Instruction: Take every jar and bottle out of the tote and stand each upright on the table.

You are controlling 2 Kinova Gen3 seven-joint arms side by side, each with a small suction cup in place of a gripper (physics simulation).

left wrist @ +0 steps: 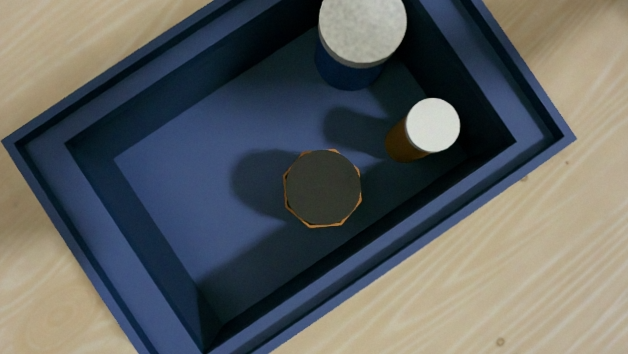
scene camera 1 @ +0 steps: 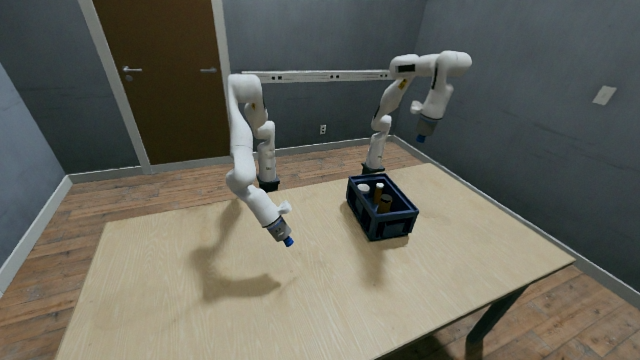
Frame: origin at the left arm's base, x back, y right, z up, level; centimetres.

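Where they show: left end effector, tool point: (scene camera 1: 419, 140); right end effector, tool point: (scene camera 1: 290, 243); left arm's base, origin of the base link: (scene camera 1: 373, 165); right arm's base, origin of the base link: (scene camera 1: 267, 177).
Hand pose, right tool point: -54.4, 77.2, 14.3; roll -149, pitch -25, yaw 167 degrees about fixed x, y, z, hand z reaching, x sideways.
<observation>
Things, the pixels of their top centre, and the offset from my right tool point, as dx, dy, dz. Level surfaces: height alone.
- dark blue tote, middle of its top: (left wrist: 292, 139) (scene camera 1: 381, 192) +12.8, -48.2, +0.4
- table, its level: dz -14.3
- slim amber bottle with a white cap, middle of its top: (left wrist: 433, 124) (scene camera 1: 380, 184) +20.3, -53.8, -1.9
- thicker amber jar with a dark lid, middle of its top: (left wrist: 323, 187) (scene camera 1: 386, 197) +12.3, -51.7, -3.1
The dark blue tote (scene camera 1: 394, 229) (left wrist: 105, 240) stands on the table (scene camera 1: 200, 320) with three upright items inside. A wide blue jar with a pale grey lid (scene camera 1: 363, 188) (left wrist: 362, 30) is near one corner. A slim amber bottle with a white cap (scene camera 1: 379, 193) (left wrist: 432, 125) stands beside it. A thicker amber jar with a dark lid (scene camera 1: 384, 204) (left wrist: 322, 187) stands apart from both. My left gripper (scene camera 1: 421, 139) is high up, above and behind the tote as seen in the scene view, holding nothing. My right gripper (scene camera 1: 288, 242) hangs over the table left of the tote, holding nothing.
The tote's raised walls surround the items. The right arm (scene camera 1: 242, 155) reaches over the table's left part. The left arm (scene camera 1: 437, 97) is bent high at the back right. A door (scene camera 1: 160, 85) and grey walls stand behind the table.
</observation>
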